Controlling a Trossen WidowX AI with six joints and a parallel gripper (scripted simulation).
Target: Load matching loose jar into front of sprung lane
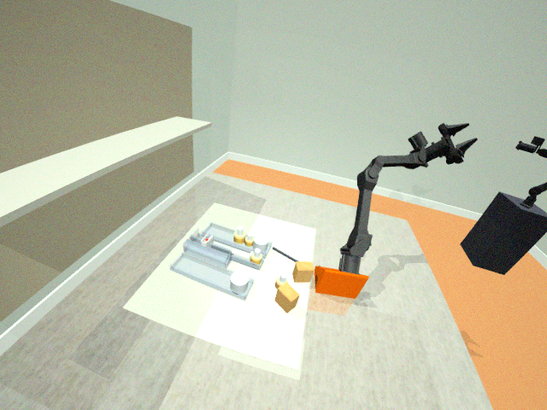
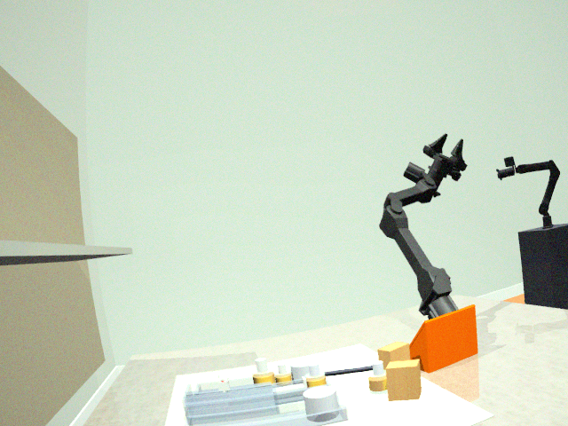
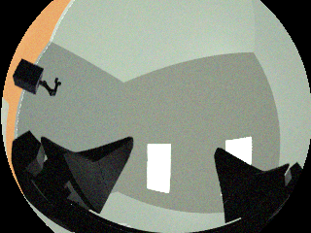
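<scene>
My gripper tip is 810 mm short of the grey rack, 440 mm to the right of it and 580 mm above it.
</scene>
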